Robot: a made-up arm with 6 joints.
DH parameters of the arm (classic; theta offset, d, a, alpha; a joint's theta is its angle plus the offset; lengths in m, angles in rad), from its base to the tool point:
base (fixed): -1.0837 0 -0.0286 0
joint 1: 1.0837 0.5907 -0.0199 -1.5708
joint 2: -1.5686 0 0.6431 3.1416
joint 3: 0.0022 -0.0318 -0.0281 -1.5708
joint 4: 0 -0.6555 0.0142 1.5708
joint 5: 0 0.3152 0.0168 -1.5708
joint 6: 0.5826 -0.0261 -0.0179 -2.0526
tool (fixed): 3.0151 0.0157 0 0
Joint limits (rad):
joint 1: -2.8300..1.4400
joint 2: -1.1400..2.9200
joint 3: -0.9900..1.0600
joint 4: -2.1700..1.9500
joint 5: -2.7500..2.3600
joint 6: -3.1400..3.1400
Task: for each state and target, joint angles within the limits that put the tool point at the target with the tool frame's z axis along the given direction. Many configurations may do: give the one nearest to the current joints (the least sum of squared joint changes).
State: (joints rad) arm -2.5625 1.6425 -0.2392 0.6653 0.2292 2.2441
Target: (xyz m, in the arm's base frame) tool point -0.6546 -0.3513 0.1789 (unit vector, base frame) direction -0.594 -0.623 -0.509
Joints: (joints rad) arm -2.5876 1.0763 -0.6309 1.2388 0.1559 3.0658
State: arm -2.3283 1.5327 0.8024 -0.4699 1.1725 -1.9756
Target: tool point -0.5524 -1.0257 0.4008 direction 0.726 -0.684 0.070
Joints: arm -1.8433 1.2449 0.4979 0.3192 0.2986 -1.1976
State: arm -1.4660 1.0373 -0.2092 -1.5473 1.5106 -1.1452
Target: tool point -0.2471 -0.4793 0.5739 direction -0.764 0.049 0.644
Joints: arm -2.0812 0.2916 -0.2712 -1.7617 1.1349 -0.9119
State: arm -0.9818 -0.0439 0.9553 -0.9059 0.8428 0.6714
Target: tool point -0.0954 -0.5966 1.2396 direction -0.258 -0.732 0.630
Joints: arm -1.4820 -0.1548 0.3130 -1.1852 1.4892 0.8695
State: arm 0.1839 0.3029 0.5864 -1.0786 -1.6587 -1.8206
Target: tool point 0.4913 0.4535 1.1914 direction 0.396 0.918 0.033
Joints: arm 0.7942 -0.1239 0.2542 -1.1988 -1.5555 -2.3359
